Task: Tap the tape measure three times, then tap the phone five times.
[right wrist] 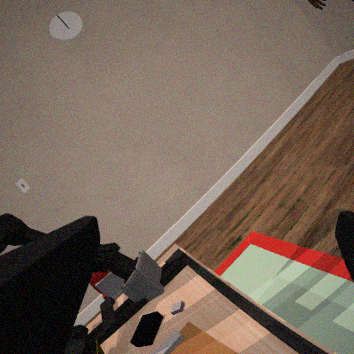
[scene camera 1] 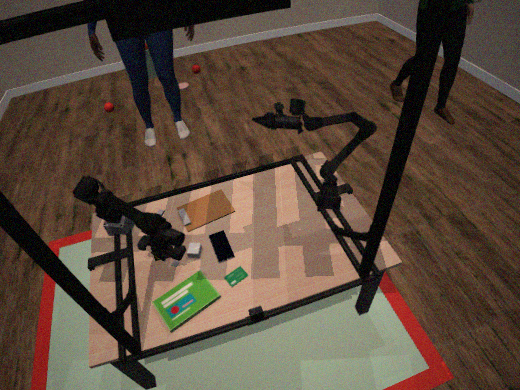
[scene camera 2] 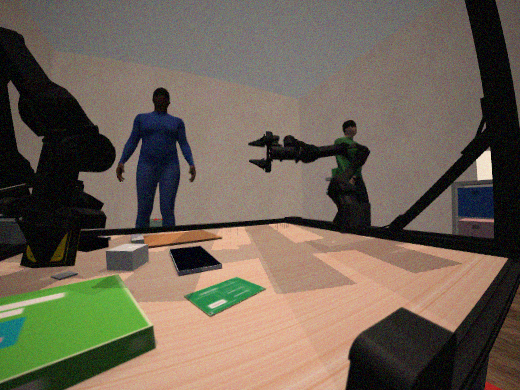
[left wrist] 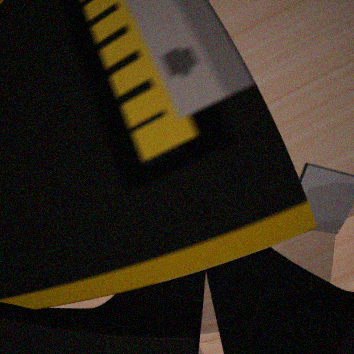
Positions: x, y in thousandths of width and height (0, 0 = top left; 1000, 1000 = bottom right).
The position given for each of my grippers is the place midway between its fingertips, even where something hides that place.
Note:
My right gripper (scene camera 2: 478, 391) is open, with nothing in its grasp. On the table rest a black phone (scene camera 2: 364, 668) and a brown board (scene camera 1: 407, 532). Further things: my left gripper (scene camera 2: 82, 681).
The brown board also shows in scene camera 2 (scene camera 2: 311, 617). My right gripper also shows in the right wrist view (right wrist: 629, 643). The right wrist view does not show the black phone: it is out of frame. The left wrist view does not show the black phone: it is out of frame.

